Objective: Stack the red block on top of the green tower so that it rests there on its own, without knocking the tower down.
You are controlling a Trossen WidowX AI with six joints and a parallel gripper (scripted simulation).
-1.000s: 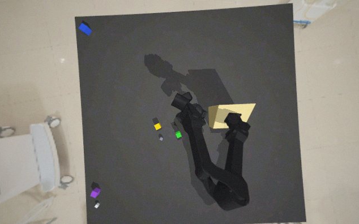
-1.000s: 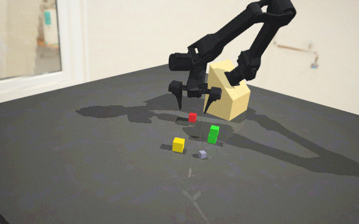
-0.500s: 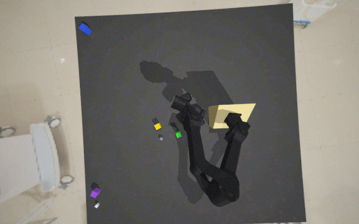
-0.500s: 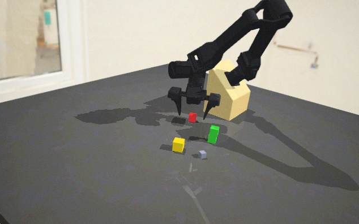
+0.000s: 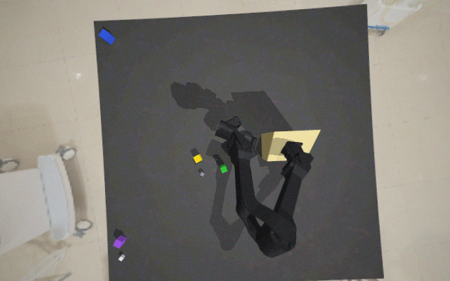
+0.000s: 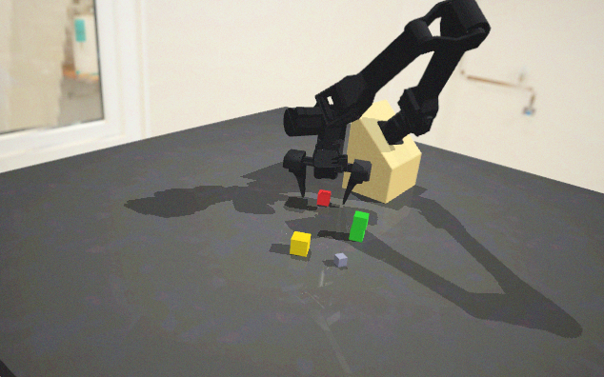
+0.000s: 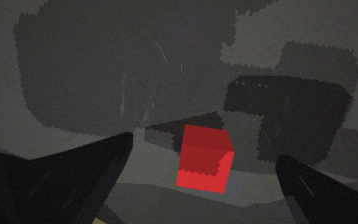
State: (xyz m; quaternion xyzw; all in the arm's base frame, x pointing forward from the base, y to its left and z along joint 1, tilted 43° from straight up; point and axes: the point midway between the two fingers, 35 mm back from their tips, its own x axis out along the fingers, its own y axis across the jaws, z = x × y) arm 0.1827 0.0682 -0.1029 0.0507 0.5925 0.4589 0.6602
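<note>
Right now my gripper tip is 16 cm short of the grey cube and 19 cm to the right of it. The rest, counted from my gripper tip: yellow cube: 19 cm ahead, 11 cm to the left, 1 cm above; red block: 1 cm above; purple cube: 51 cm ahead, 53 cm to the left, 1 cm above.
</note>
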